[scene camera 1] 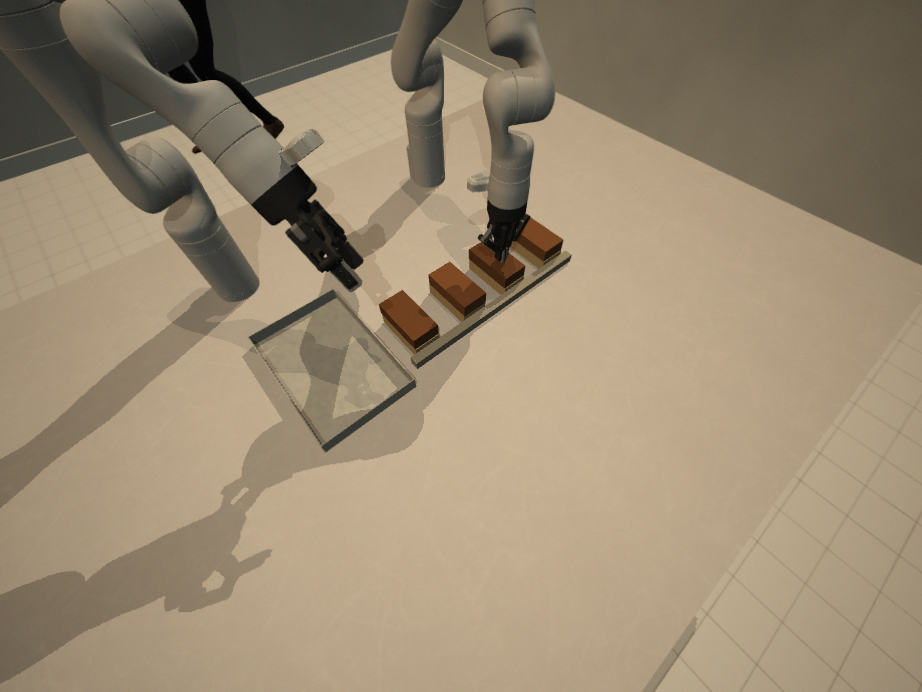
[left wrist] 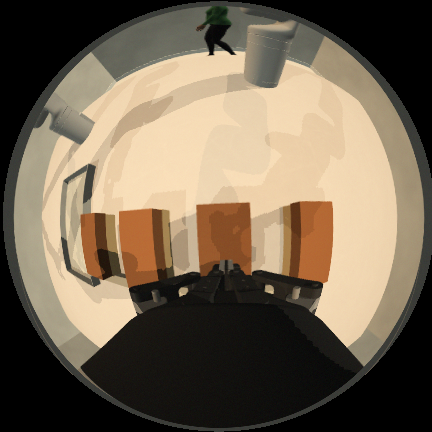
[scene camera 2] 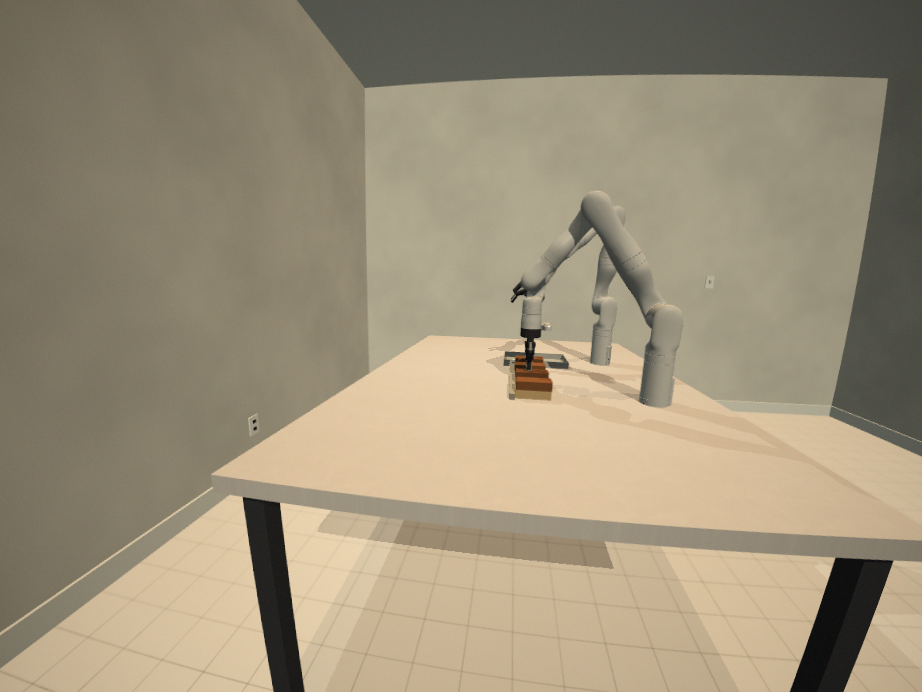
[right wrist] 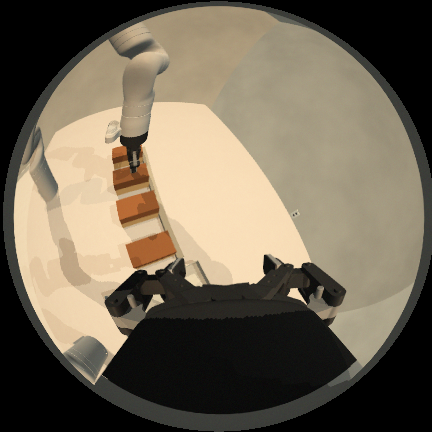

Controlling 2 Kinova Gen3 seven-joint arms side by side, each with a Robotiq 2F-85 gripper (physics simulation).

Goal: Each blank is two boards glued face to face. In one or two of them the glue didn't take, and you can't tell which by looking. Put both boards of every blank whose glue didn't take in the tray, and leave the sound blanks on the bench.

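Places are measured from the left arm's base along level axes (x ahead, y left, z up), in centimetres.
Where they show: left gripper, fingertip midpoint: (scene camera 1: 501, 259) (left wrist: 226, 267) (scene camera 2: 528, 370) (right wrist: 133, 170); right gripper, fingertip midpoint: (scene camera 1: 358, 275) (scene camera 2: 519, 306) (right wrist: 223, 265); left arm's base, origin of the base link: (scene camera 1: 429, 177) (left wrist: 260, 79) (scene camera 2: 653, 402) (right wrist: 51, 191); right arm's base, origin of the base link: (scene camera 1: 239, 286) (left wrist: 85, 133) (scene camera 2: 599, 363) (right wrist: 95, 346).
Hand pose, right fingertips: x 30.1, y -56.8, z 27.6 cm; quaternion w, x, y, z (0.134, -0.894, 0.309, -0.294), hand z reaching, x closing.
Each offset is from my right fingertips to the top centre of the thing. "pt": to the spot under its first point.
Several orange-brown-topped blanks with pale undersides stand in a row. In scene camera 1 they are the one nearest the tray @(dy +10.2, dx -2.3, dz -21.6 cm) (scene camera 1: 408, 318), the second @(dy +22.3, dx +1.6, dz -21.6 cm) (scene camera 1: 456, 289), the third @(dy +33.5, dx +5.0, dz -21.6 cm) (scene camera 1: 482, 259) and the far one @(dy +45.4, dx +8.7, dz -21.6 cm) (scene camera 1: 541, 238). My left gripper (scene camera 1: 502, 257) (scene camera 2: 529, 364) (left wrist: 226, 267) (right wrist: 133, 170) points down at the top of the third blank @(pt dy +34.5, dx +2.2, dz -21.6 cm) (left wrist: 224, 230) (right wrist: 125, 176); its fingertips are together with nothing between them. Whether they touch the blank is unclear. My right gripper (scene camera 1: 353, 271) (right wrist: 223, 265) is open and empty, raised near the tray. The tray @(dy -5.0, dx -10.9, dz -24.6 cm) (scene camera 1: 370, 415) (left wrist: 89, 182) holds no boards.
A low pale rail (scene camera 1: 492, 310) runs along the ends of the blanks, on the side away from the arm bases. The tray stands beside the row's left end in scene camera 1. A person (left wrist: 217, 27) stands beyond the table in the left wrist view.
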